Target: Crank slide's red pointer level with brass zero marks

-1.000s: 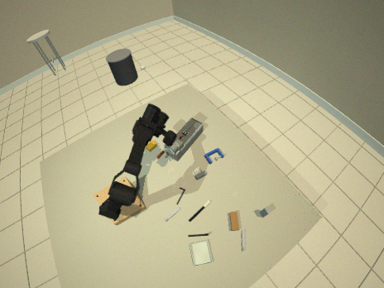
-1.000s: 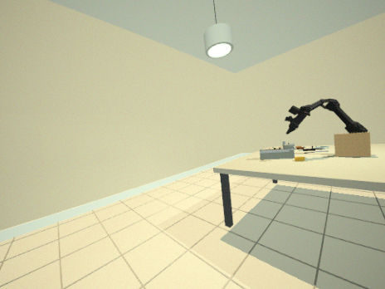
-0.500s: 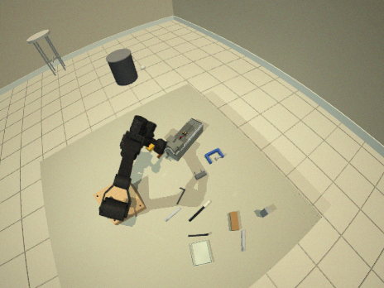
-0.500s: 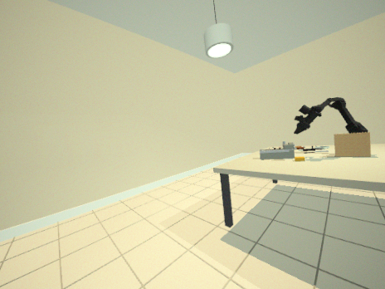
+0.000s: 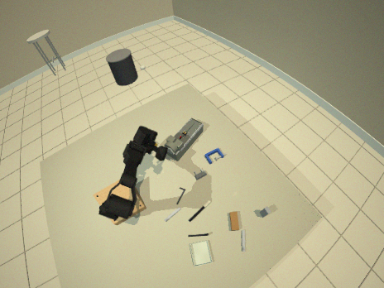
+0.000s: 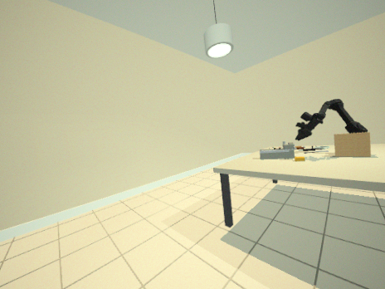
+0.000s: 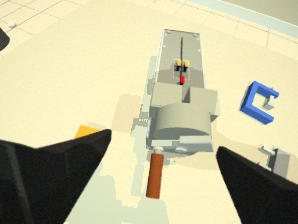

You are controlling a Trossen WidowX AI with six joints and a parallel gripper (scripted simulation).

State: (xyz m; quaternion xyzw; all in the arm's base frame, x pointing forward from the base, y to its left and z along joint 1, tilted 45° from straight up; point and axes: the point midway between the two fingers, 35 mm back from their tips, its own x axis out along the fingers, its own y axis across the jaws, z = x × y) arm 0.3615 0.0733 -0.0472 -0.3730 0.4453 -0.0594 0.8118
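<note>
Right now my gripper tip is 70 mm above the brown crank handle, 20 mm past it and 10 mm to the left of it. The rest, counted from my gripper tip: red pointer (130 mm ahead, 60 mm below); then grey clamp (210 mm to the right, 140 mm below, 80 mm ahead); then orange block (130 mm below, 120 mm to the left, 20 mm behind).
</note>
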